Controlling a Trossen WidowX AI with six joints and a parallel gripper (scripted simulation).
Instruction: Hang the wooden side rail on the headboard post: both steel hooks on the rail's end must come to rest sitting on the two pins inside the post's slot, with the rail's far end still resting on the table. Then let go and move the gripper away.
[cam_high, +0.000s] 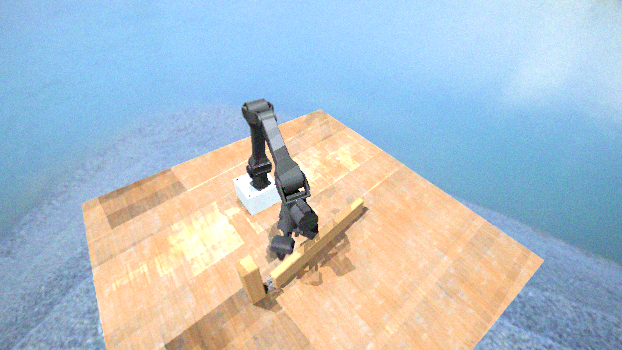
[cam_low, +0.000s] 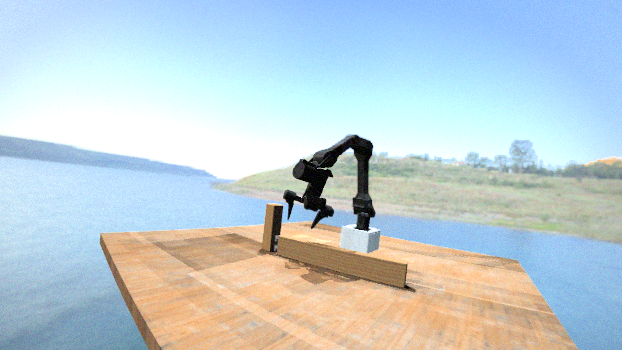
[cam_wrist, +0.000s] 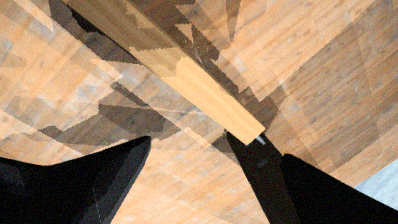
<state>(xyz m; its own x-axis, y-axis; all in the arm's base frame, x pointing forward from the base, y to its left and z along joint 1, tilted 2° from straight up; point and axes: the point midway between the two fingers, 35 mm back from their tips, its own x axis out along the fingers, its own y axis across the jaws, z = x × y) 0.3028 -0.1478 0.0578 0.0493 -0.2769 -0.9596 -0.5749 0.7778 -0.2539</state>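
My gripper tip is 10 mm past the headboard post, 120 mm to the left of it and 30 mm above it.
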